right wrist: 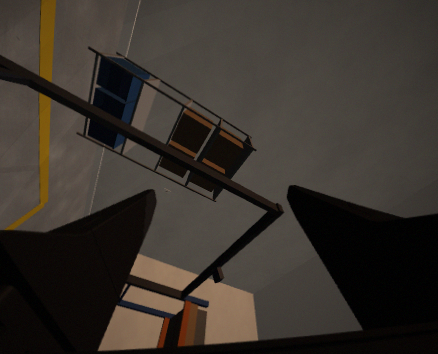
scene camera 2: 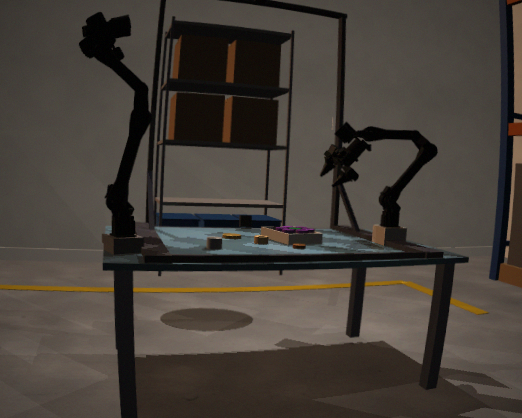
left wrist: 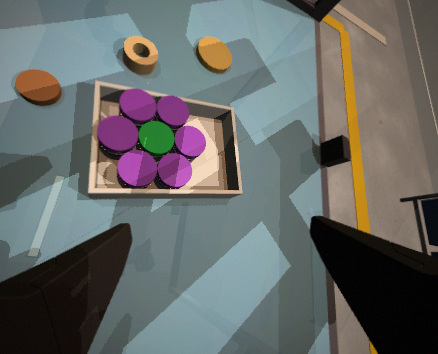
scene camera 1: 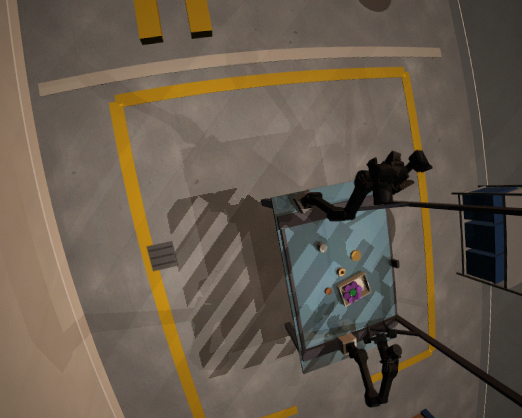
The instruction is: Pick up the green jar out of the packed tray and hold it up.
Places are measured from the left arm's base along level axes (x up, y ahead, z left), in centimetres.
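Pixels of known places: left gripper, fingertip midpoint: (scene camera 2: 326, 181) (left wrist: 222, 227) (scene camera 1: 375, 322); right gripper, fingertip midpoint: (right wrist: 223, 193) (scene camera 1: 422, 174); left arm's base, link origin: (scene camera 2: 389, 226) (scene camera 1: 350, 346); right arm's base, link origin: (scene camera 2: 122, 235) (scene camera 1: 306, 201).
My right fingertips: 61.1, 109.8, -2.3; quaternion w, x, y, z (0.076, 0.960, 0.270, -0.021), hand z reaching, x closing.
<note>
Ahead of a thing's pixels: the offset from my right fingertips to its middle, as dx, dy, dz.
The green jar {-65.2, -72.2, -3.9} (scene camera 1: 353, 292) (scene camera 2: 295, 228) (left wrist: 156, 137) stands upright in the tray {-67.4, -71.5, -6.5} (scene camera 2: 306, 239) (left wrist: 165, 192), ringed closely by several purple jars {-65.2, -77.0, -2.6} (left wrist: 137, 169). Its lid shows; its sides are hidden. The jars fill the left part of the tray in the left wrist view, with bare tray floor at the right. My left gripper (scene camera 1: 381, 332) (scene camera 2: 328, 180) (left wrist: 222, 227) is open and empty, tilted downward high above the table, off to the tray's side. My right gripper (right wrist: 223, 193) is open and empty, raised far from the tray, facing the wall and shelf.
Near the tray lie an orange-brown disc {-67.2, -68.6, +11.2} (scene camera 1: 328, 291) (scene camera 2: 299, 246) (left wrist: 37, 86), a tan ring {-66.6, -57.7, +1.3} (scene camera 2: 261, 240) (left wrist: 150, 61) and a yellow disc {-67.2, -49.7, -10.8} (scene camera 1: 355, 255) (scene camera 2: 231, 236) (left wrist: 215, 54). A grey cylinder {-66.1, -38.8, +12.6} (scene camera 1: 323, 247) (scene camera 2: 214, 243) stands farther off. A black block {-64.7, -61.7, -39.7} (scene camera 1: 395, 263) (left wrist: 335, 151) is at the table edge.
</note>
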